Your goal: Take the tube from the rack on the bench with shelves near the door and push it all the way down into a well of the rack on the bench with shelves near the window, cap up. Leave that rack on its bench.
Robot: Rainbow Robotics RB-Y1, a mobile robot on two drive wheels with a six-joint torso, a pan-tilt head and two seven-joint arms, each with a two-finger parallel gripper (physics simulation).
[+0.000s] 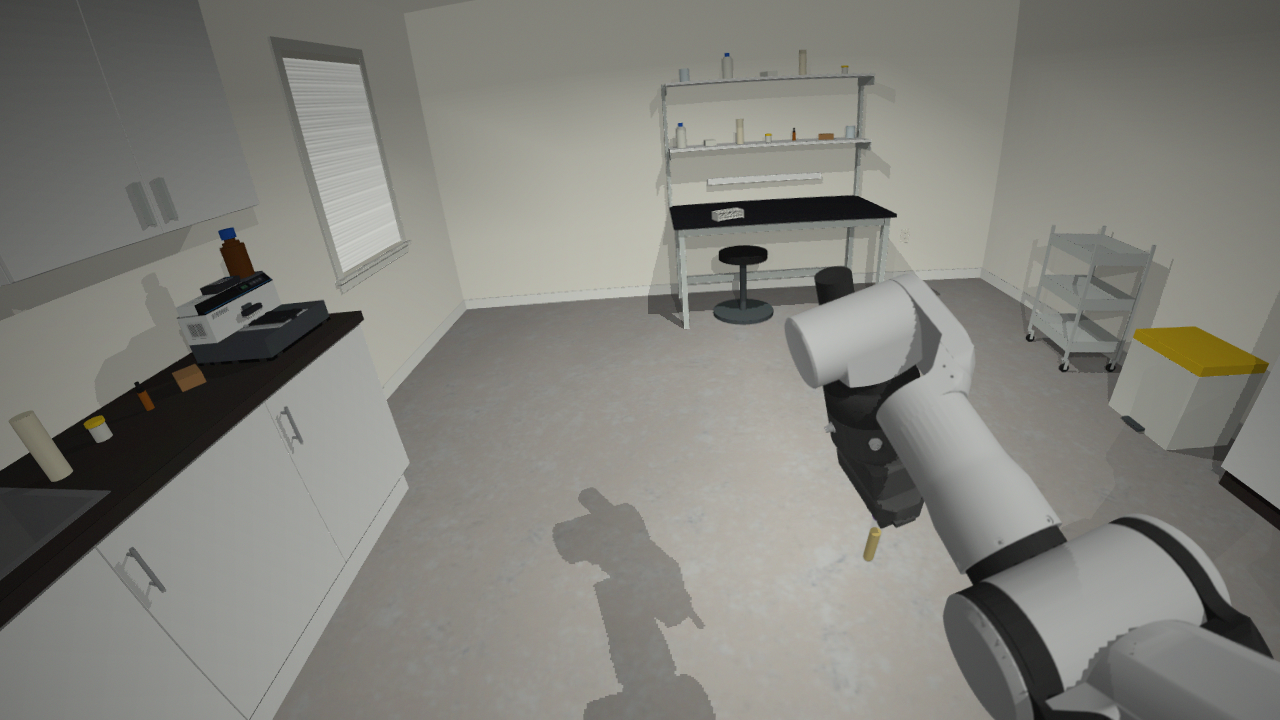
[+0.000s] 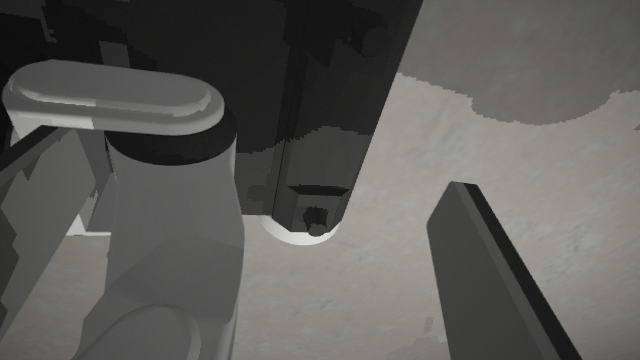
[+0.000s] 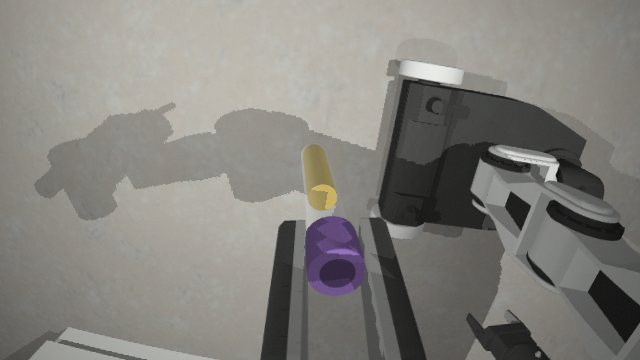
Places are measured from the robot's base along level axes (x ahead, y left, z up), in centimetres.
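Where they show: left gripper, between the fingertips: (image 2: 270,181) (image 3: 487,314); right gripper, between the fingertips: (image 1: 881,515) (image 3: 332,237).
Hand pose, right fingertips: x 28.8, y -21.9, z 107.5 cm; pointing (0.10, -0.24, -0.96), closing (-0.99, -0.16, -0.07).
Observation:
After its pixels a point has its place.
The tube (image 1: 871,544) @[x 29.0, y -21.6, z 102.6 cm] (image 3: 318,172) @[x 29.7, y -22.7, z 103.3 cm] has a purple cap and yellow contents. It hangs cap up from my right gripper (image 1: 881,519) @[x 28.8, y -21.9, z 107.5 cm] (image 3: 331,223) @[x 28.8, y -21.9, z 107.5 cm], which is shut on the cap, high over the floor. My left gripper (image 2: 270,181) @[x -14.9, y 24.6, z 58.0 cm] (image 3: 487,314) @[x -14.9, y 24.6, z 58.0 cm] is open and empty. A small white rack (image 1: 727,214) @[x 337.7, y -40.7, z 79.2 cm] stands on the black top of the bench with shelves (image 1: 805,211) @[x 347.8, y -97.2, z 76.2 cm] at the back wall, near its left end and far beyond the right gripper. Its wells are too small to make out. The rack near the door does not show.
A round stool (image 1: 742,255) @[x 342.0, y -51.2, z 48.3 cm] stands at the bench's front. A counter (image 1: 232,402) @[x 93.6, y 127.5, z 91.0 cm] with a balance runs along the left, beside the window (image 1: 344,161) @[x 280.8, y 187.0, z 144.8 cm]. A wheeled cart (image 1: 1087,304) @[x 233.2, y -234.7, z 43.2 cm] and a yellow-lidded bin (image 1: 1199,351) @[x 168.6, y -243.4, z 45.0 cm] stand at the right. Grey floor (image 1: 537,385) @[x 257.2, y 87.1, z 0.0 cm] lies between.

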